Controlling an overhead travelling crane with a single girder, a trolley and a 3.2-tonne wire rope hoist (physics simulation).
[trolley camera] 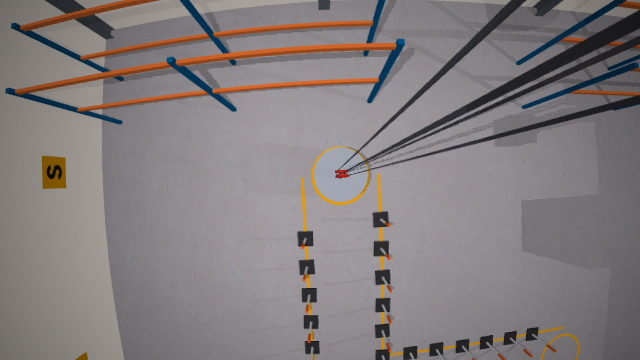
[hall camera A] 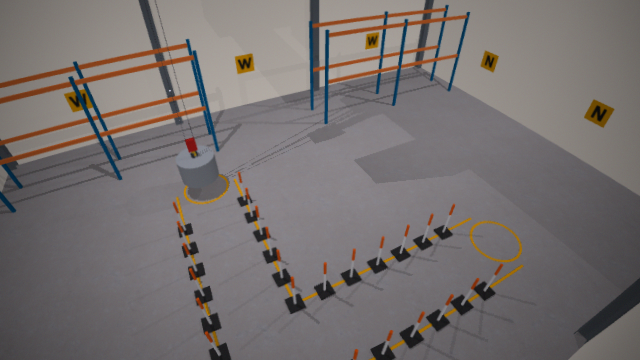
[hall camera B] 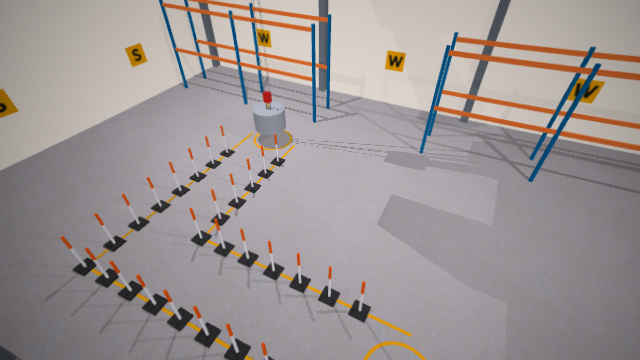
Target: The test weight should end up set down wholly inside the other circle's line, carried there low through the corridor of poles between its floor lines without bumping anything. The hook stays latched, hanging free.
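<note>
The grey cylindrical test weight [hall camera A: 197, 171] [hall camera B: 269, 121] [trolley camera: 330, 187] hangs upright and low above the near-rack circle [hall camera A: 203, 203] [trolley camera: 340, 203], its shadow inside that circle. In the trolley view its disc fills the ring. My hook [hall camera A: 194, 154] [hall camera B: 268, 105] [trolley camera: 342, 174], under the red block, is on the weight's top; its latch is too small to make out. The other circle [hall camera A: 521, 245] [hall camera B: 392, 343] [trolley camera: 565, 335] lies at the corridor's far end. Poles on black bases [hall camera A: 324, 291] [hall camera B: 273, 271] [trolley camera: 382, 277] stand along both floor lines [hall camera B: 390, 324] [trolley camera: 303, 200] of the bent corridor.
A blue and orange rack [hall camera A: 142, 57] [hall camera B: 313, 75] [trolley camera: 295, 49] stands behind the weight, along the W wall. A second rack [hall camera A: 326, 75] [hall camera B: 435, 102] stands farther along that wall. The corridor's mouth lies beside the weight, with its first poles close by.
</note>
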